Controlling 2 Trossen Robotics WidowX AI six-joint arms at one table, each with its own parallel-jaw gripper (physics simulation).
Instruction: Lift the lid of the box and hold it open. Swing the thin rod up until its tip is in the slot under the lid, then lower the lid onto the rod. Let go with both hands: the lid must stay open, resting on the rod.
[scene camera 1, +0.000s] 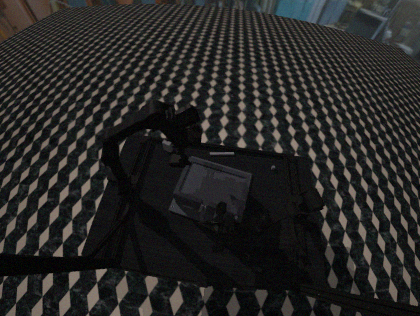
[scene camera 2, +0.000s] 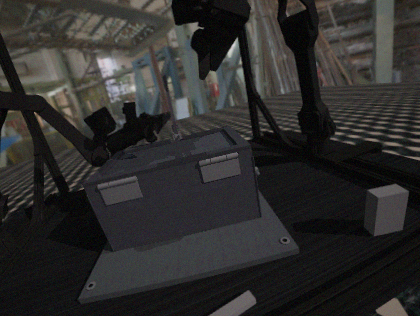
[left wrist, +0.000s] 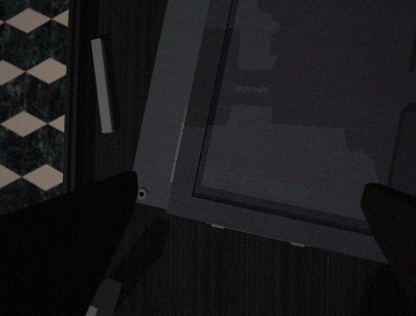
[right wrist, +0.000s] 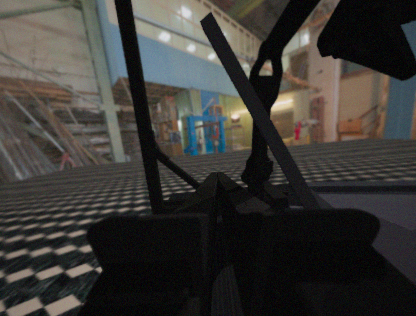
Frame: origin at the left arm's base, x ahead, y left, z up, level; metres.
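Seen in the pictures: left gripper, fingertip midpoint: (scene camera 1: 192, 154) (scene camera 2: 206, 75) (left wrist: 248, 188); right gripper, fingertip midpoint: (scene camera 1: 197, 223) (scene camera 2: 172, 112) (right wrist: 216, 177); left arm's base, origin of the base link: (scene camera 1: 127, 191) (scene camera 2: 319, 151) (right wrist: 256, 196); right arm's base, origin of the base link: (scene camera 2: 1, 255).
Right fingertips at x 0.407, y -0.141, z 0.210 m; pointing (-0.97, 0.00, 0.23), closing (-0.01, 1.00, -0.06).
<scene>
Offsets run from my right fingertips to a thing's top centre. Level surfaces: height alone.
A dark grey box (scene camera 1: 199, 208) (scene camera 2: 177, 207) stands on a grey base plate (scene camera 1: 177, 207) (scene camera 2: 193, 260) (left wrist: 169, 94). Its lid @(dx +0.042, dy +0.186, dz -0.065 m) (scene camera 1: 215, 183) (scene camera 2: 183, 153) (left wrist: 285, 141) lies down on the box as far as I can tell, with two hinges @(dx -0.030, dy +0.307, dz -0.078 m) (scene camera 2: 219, 167) on the back wall. My right gripper (scene camera 1: 221, 207) (scene camera 2: 165, 118) (right wrist: 216, 177) is shut and empty, low at the lid's front edge. My left gripper (scene camera 1: 178, 158) (scene camera 2: 209, 67) is open and empty, hanging above the box's back corner. I cannot make out the thin rod clearly.
The box stands on a black mat @(dz -0.230 m) (scene camera 1: 146, 251) (scene camera 2: 318, 194) over a checkered floor (scene camera 1: 240, 63). A white strip @(dx +0.076, dy +0.467, dz -0.220 m) (scene camera 1: 221, 153) (scene camera 2: 234, 305) (left wrist: 101, 84) lies on the mat behind the box. A small knob @(dx +0.394, dy +0.410, dz -0.205 m) (scene camera 1: 273, 167) sits to the right. Arm bases stand beside the box.
</scene>
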